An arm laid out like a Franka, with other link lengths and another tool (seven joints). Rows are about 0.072 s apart.
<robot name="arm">
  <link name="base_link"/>
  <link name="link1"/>
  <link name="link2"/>
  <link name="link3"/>
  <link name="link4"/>
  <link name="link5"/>
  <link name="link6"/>
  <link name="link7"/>
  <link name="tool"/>
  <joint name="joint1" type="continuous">
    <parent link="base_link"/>
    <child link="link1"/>
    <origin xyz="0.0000 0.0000 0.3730" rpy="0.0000 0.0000 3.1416"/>
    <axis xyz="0 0 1"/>
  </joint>
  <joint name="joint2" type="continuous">
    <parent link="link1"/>
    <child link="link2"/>
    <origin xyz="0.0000 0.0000 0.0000" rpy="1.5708 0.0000 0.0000"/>
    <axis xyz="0 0 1"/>
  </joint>
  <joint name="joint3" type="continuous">
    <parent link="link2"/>
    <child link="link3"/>
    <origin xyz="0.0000 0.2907 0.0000" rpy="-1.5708 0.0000 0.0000"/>
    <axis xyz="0 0 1"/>
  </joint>
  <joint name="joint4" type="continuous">
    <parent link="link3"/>
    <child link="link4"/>
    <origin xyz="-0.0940 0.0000 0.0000" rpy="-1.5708 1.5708 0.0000"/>
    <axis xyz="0 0 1"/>
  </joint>
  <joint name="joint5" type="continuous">
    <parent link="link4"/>
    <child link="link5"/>
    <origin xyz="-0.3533 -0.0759 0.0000" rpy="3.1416 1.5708 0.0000"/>
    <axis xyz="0 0 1"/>
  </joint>
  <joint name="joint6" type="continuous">
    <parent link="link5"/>
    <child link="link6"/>
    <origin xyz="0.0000 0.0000 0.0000" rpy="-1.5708 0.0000 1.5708"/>
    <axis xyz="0 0 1"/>
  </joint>
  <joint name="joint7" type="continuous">
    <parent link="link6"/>
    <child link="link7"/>
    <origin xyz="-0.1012 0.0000 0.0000" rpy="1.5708 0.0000 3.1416"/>
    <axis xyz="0 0 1"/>
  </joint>
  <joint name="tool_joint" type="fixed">
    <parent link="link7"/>
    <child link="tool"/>
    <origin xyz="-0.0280 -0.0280 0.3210" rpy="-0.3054 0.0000 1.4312"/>
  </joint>
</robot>
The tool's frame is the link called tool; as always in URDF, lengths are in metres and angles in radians. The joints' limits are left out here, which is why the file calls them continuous.
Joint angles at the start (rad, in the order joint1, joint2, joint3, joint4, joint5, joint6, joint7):
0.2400 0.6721 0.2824 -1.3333 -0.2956 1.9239 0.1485
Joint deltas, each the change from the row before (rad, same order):
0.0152 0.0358 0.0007 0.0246 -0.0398 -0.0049 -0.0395
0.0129 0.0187 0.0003 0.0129 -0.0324 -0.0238 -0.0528
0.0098 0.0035 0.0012 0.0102 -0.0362 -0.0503 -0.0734
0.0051 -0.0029 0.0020 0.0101 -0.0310 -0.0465 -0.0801
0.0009 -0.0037 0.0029 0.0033 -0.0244 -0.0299 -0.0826
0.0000 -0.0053 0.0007 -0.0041 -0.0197 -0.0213 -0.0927
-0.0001 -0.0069 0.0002 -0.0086 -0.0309 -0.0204 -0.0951
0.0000 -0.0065 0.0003 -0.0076 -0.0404 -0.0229 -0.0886
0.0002 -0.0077 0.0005 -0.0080 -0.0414 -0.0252 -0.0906
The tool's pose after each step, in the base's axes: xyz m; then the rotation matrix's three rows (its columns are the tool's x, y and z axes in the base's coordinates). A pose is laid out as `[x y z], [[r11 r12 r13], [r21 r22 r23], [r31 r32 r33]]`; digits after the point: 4 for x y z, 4 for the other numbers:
[0.5992 0.2860 0.1326], [[0.5935 -0.7706 -0.2322], [-0.7957 -0.5185 -0.3132], [0.1210 0.3706 -0.9209]]
[0.5943 0.2800 0.1251], [[0.6521 -0.7241 -0.2246], [-0.7453 -0.5582 -0.3645], [0.1385 0.4051 -0.9037]]
[0.5868 0.2660 0.1266], [[0.7188 -0.6601 -0.2180], [-0.6778 -0.5958 -0.4309], [0.1545 0.4575 -0.8757]]
[0.5827 0.2517 0.1333], [[0.7785 -0.5935 -0.2042], [-0.6068 -0.6282 -0.4870], [0.1608 0.5030 -0.8492]]
[0.5806 0.2395 0.1388], [[0.8311 -0.5243 -0.1853], [-0.5339 -0.6592 -0.5296], [0.1556 0.5391 -0.8278]]
[0.5787 0.2272 0.1430], [[0.8813 -0.4435 -0.1630], [-0.4515 -0.6888 -0.5671], [0.1393 0.5734 -0.8073]]
[0.5786 0.2118 0.1479], [[0.9252 -0.3557 -0.1324], [-0.3588 -0.7061 -0.6105], [0.1237 0.6123 -0.7809]]
[0.5803 0.1943 0.1543], [[0.9576 -0.2711 -0.0977], [-0.2668 -0.7060 -0.6560], [0.1088 0.6542 -0.7484]]
[0.5823 0.1768 0.1624], [[0.9811 -0.1831 -0.0618], [-0.1735 -0.6941 -0.6986], [0.0851 0.6962 -0.7128]]

